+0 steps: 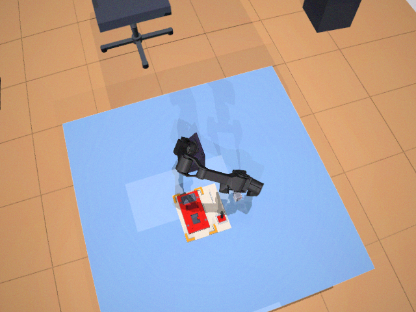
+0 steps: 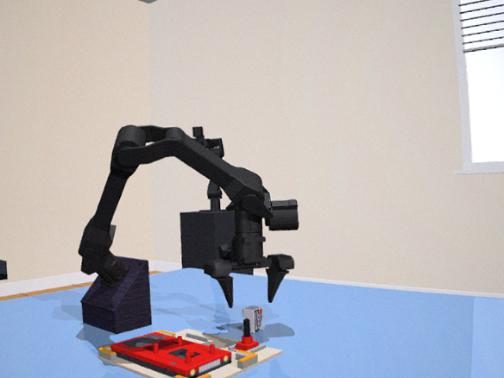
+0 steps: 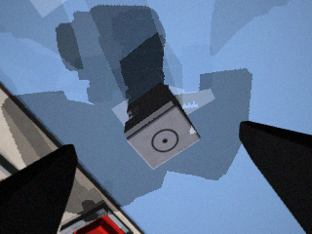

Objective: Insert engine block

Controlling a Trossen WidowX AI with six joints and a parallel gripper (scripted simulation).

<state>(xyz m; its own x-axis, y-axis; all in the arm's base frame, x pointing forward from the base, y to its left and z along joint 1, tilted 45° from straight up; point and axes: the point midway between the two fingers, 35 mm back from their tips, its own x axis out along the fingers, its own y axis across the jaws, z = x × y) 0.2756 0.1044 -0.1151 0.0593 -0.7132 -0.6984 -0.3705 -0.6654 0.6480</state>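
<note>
My gripper tip is now 3 cm above the grey engine block. The rest, counted from my gripper tip: dark peg (9 cm ahead, 10 cm to the right, 2 cm below).
</note>
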